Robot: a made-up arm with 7 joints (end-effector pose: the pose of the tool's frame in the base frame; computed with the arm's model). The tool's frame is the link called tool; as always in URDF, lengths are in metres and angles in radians. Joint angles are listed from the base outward.
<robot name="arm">
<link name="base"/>
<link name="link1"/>
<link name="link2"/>
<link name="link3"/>
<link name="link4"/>
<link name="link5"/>
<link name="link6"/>
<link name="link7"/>
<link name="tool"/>
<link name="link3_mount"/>
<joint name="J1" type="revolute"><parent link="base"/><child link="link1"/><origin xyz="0 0.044 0" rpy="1.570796 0 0"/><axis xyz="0 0 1"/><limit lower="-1.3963" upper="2" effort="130" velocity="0.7"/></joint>
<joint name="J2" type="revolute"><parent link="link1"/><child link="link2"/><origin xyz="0 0 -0.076" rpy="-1.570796 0 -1.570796"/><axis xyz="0 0 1"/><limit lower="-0.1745" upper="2" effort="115" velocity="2.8"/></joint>
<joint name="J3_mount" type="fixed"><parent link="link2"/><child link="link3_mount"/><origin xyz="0.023 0 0"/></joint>
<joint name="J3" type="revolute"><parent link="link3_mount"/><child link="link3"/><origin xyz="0.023 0 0" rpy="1.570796 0 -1.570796"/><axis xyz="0 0 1"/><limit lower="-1.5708" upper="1.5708" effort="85" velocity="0.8"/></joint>
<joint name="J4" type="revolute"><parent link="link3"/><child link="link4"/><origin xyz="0 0 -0.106" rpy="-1.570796 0 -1.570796"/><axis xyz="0 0 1"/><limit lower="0" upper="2.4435" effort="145" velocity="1.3"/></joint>
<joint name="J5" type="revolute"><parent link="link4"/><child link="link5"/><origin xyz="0 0.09 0" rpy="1.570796 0 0"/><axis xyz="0 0 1"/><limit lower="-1.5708" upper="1.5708" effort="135" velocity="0.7"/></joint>
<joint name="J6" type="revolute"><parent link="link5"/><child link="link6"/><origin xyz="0 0 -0.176" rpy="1.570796 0 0"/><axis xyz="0 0 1"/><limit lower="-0.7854" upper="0.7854" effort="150" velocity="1.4"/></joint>
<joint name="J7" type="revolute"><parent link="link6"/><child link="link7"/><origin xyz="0 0 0" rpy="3.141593 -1.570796 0"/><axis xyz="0 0 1"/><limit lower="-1.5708" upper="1.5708" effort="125" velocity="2.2"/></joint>
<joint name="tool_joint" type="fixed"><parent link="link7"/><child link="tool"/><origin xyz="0 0 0" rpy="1.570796 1.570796 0"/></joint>
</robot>
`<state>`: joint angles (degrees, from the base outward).
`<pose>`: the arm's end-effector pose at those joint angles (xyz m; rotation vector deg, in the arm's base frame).
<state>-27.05 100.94 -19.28 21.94 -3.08 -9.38 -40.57</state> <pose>0.1033 0.5177 -0.0040 115.09 -7.36 -72.38</pose>
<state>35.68 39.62 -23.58 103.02 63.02 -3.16 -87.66</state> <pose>0.2729 0.0989 0.0272 17.01 -87.23 68.47</pose>
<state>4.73 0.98 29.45 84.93 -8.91 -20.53 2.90</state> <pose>0.2442 0.2533 -0.1536 30.73 -105.28 9.90</pose>
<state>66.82 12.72 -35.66 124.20 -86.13 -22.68 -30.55</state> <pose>0.0985 -0.0046 0.1523 -59.15 98.50 16.85</pose>
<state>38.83 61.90 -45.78 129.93 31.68 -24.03 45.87</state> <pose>0.1861 0.0346 -0.0044 -48.94 -98.29 -120.14</pose>
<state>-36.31 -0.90 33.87 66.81 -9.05 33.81 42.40</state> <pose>0.0103 0.2522 -0.3288 -18.81 -2.00 21.47</pose>
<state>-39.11 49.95 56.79 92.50 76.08 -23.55 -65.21</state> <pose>0.1633 0.3705 -0.0298 54.29 -92.93 101.53</pose>
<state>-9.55 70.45 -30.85 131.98 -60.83 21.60 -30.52</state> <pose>0.1530 0.0616 -0.1138 80.63 -113.08 -91.81</pose>
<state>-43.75 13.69 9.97 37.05 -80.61 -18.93 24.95</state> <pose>-0.1262 0.2332 -0.3601 -23.90 18.53 -80.05</pose>
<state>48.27 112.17 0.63 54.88 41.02 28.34 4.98</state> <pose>0.0573 0.4016 0.2405 77.03 -83.37 27.70</pose>
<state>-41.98 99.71 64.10 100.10 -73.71 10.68 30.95</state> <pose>0.2522 0.1841 0.1093 135.83 -7.17 -85.28</pose>
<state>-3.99 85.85 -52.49 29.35 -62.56 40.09 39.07</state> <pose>0.0701 0.4954 -0.1361 71.46 96.26 -61.39</pose>
